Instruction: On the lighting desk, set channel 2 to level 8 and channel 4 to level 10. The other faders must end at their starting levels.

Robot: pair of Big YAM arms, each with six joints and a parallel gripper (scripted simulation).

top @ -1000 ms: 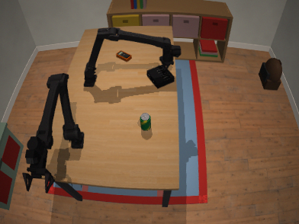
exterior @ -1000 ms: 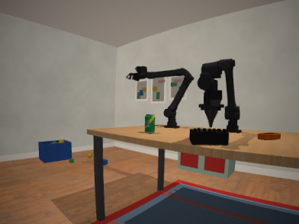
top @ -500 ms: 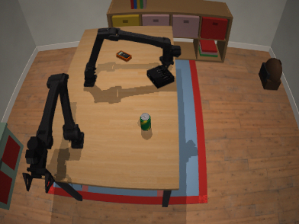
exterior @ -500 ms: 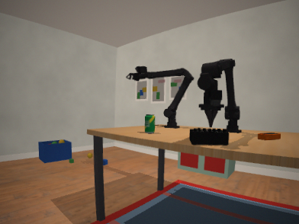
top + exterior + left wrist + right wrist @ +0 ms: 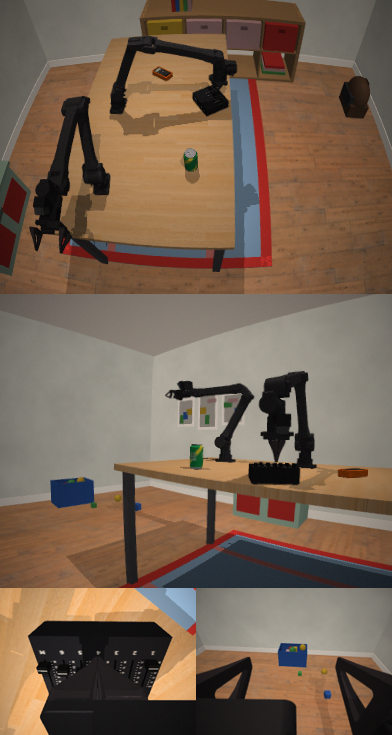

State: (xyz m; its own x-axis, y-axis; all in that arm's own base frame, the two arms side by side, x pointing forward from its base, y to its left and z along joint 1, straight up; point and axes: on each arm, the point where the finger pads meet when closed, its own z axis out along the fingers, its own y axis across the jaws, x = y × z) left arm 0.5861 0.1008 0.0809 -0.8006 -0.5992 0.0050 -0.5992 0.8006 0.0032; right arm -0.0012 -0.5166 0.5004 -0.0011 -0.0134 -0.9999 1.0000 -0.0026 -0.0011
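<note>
Now: the channel 4 cap 2 cm below my left hand, 1 cm to the right of it and 1 cm behind it. From my left hand the other things lie so: channel 3 knob (4 cm to the right, 2 cm below, 2 cm behind); then channel 2 knob (6 cm to the right, 2 cm below, 2 cm behind).
</note>
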